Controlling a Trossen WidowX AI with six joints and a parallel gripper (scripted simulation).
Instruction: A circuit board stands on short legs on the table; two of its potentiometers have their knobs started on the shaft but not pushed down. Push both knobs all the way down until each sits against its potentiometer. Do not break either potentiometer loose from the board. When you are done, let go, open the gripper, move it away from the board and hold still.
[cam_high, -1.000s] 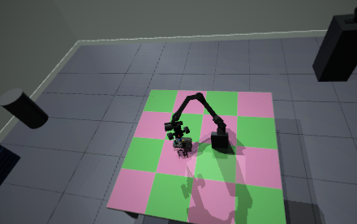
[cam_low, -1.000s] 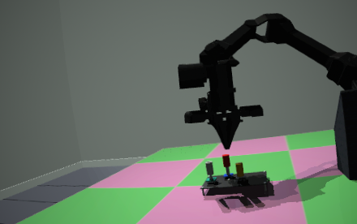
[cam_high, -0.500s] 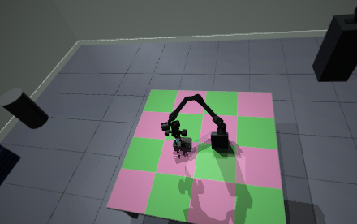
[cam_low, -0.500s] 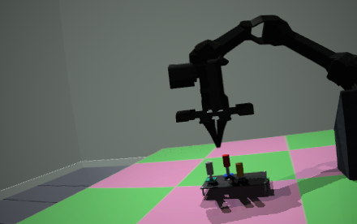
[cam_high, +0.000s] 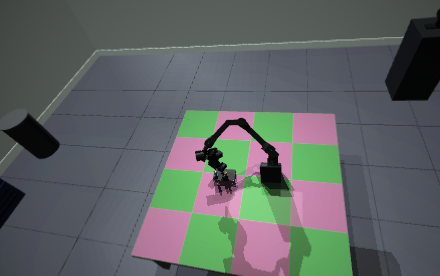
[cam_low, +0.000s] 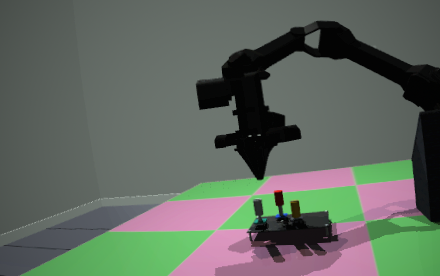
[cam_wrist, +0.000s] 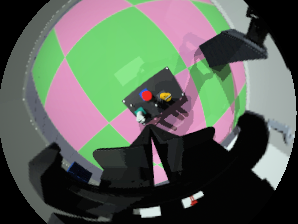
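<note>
The yellow knob lies 60 mm below my gripper tip and 60 mm behind it.
</note>
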